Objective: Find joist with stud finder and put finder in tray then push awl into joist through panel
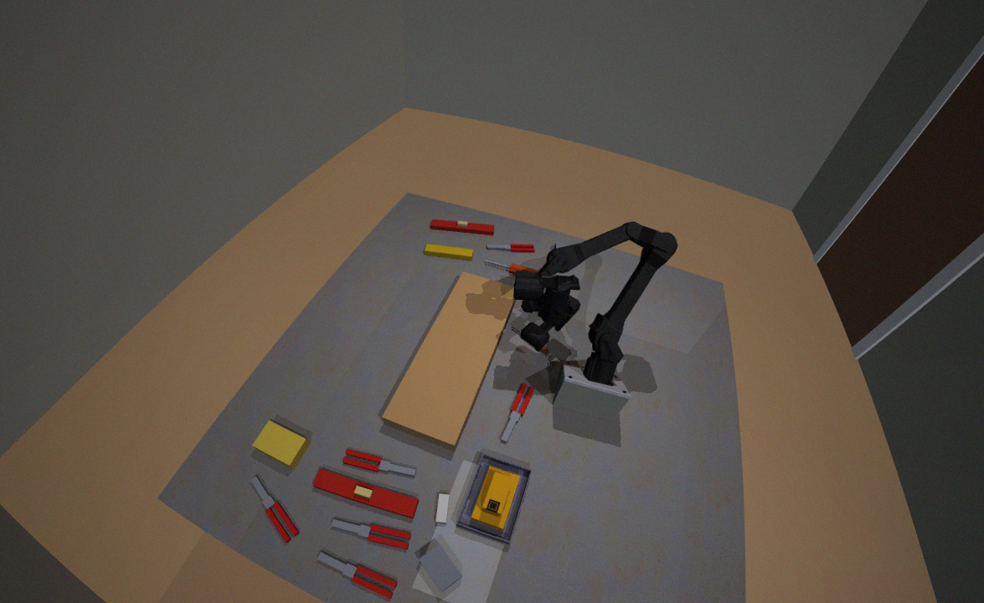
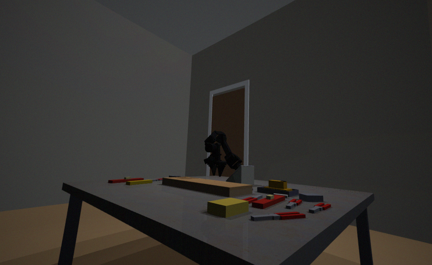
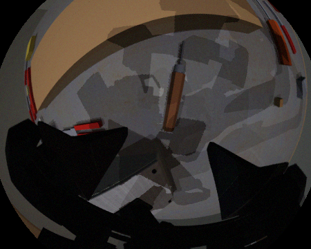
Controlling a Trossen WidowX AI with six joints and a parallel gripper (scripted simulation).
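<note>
My gripper tip is now 50 mm short of the awl, 40 mm above it and 30 mm to the left of it. Also, from my gripper tip: grey tray (420 mm to the left, 60 mm ahead, 40 mm below); yellow stud finder (440 mm to the left, 70 mm ahead); yellow bar (350 mm ahead, 320 mm to the right, 40 mm below).
</note>
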